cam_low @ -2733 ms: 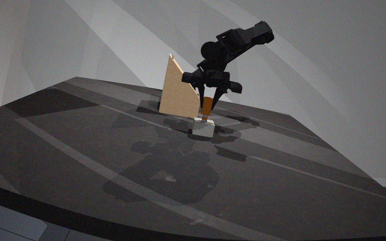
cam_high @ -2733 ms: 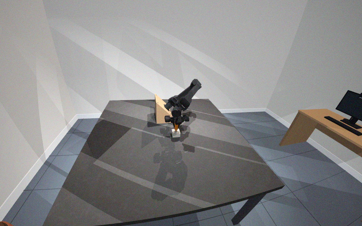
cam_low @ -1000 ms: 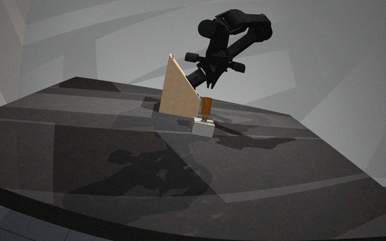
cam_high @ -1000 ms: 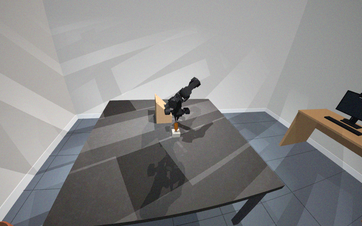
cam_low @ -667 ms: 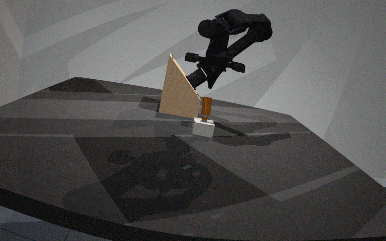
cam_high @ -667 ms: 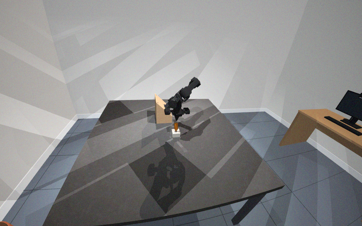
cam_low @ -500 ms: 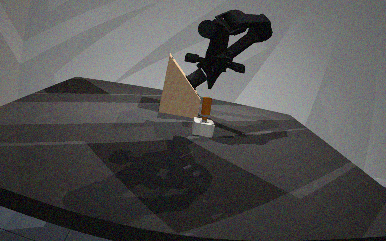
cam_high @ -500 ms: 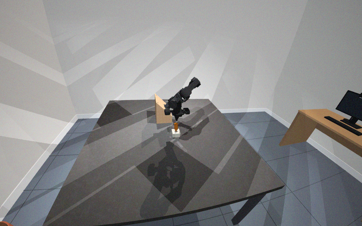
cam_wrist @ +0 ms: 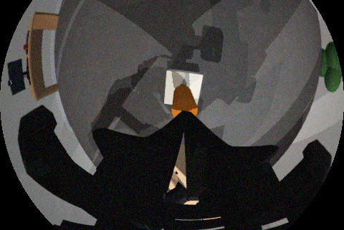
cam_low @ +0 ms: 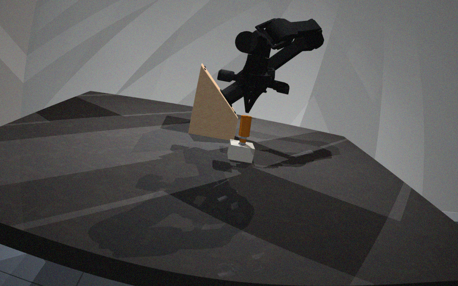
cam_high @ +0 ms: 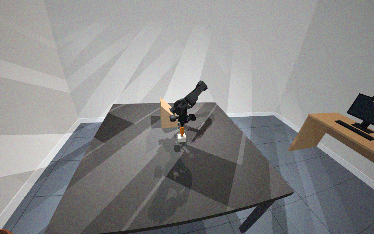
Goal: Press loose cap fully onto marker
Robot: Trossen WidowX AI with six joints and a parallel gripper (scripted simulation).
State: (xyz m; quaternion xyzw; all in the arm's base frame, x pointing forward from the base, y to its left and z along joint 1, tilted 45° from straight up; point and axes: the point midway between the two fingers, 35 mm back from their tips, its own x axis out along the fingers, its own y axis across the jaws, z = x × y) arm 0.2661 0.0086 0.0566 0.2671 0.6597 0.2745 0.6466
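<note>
Right now the orange cap is 40 mm below my gripper tip. Also, from my gripper tip: white holder block 100 mm below.
</note>
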